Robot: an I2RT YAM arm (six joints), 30 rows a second.
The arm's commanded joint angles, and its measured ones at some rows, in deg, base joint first. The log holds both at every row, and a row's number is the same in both.
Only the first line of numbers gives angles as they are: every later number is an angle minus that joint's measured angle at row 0.
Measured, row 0:
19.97, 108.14, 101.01, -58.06, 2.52, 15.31
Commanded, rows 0 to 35:
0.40, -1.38, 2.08, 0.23, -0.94, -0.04
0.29, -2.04, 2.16, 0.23, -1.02, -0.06
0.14, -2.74, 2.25, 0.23, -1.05, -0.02
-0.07, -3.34, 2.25, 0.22, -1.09, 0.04
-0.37, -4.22, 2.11, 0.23, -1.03, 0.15
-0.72, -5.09, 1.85, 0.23, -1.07, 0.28
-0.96, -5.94, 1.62, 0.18, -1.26, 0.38
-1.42, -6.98, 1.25, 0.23, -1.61, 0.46
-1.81, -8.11, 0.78, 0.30, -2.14, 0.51
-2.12, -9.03, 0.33, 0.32, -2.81, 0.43
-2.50, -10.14, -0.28, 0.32, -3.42, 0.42
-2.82, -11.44, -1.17, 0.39, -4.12, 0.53
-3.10, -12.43, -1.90, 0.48, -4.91, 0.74
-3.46, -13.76, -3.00, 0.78, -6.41, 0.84
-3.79, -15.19, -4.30, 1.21, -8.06, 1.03
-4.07, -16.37, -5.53, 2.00, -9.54, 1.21
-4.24, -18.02, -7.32, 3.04, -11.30, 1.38
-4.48, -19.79, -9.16, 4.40, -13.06, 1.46
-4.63, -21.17, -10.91, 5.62, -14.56, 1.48
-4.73, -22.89, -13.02, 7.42, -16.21, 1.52
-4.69, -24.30, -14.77, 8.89, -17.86, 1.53
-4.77, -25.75, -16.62, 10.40, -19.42, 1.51
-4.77, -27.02, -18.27, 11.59, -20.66, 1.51
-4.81, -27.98, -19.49, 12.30, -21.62, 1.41
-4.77, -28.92, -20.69, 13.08, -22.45, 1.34
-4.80, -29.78, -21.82, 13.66, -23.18, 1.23
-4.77, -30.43, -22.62, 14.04, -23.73, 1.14
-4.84, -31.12, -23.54, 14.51, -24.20, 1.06
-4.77, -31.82, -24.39, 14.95, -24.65, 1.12
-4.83, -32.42, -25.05, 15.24, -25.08, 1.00
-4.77, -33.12, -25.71, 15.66, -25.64, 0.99
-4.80, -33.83, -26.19, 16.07, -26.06, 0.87
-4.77, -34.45, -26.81, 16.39, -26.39, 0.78
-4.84, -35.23, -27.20, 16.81, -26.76, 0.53
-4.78, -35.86, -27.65, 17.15, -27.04, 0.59
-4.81, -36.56, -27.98, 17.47, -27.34, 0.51
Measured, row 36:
-4.68, -33.77, -27.38, 14.05, -24.87, 1.27
